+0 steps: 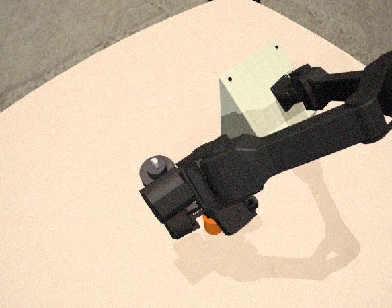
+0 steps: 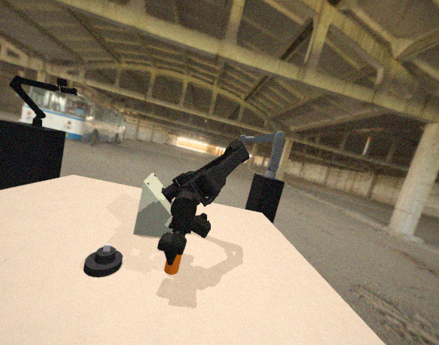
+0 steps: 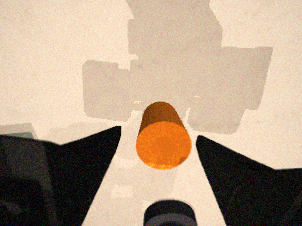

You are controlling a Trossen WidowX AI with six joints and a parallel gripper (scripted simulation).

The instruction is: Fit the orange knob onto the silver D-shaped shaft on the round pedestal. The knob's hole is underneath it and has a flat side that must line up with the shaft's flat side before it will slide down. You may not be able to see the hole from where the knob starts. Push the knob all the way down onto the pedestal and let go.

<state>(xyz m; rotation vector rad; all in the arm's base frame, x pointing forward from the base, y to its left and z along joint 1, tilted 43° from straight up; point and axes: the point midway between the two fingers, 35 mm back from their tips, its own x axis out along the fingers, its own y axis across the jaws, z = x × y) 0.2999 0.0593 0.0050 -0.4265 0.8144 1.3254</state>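
The orange knob lies right at my gripper tip. The rest, counted from my gripper tip: dark round pedestal 10 mm behind, 170 mm to the right, 10 mm below.
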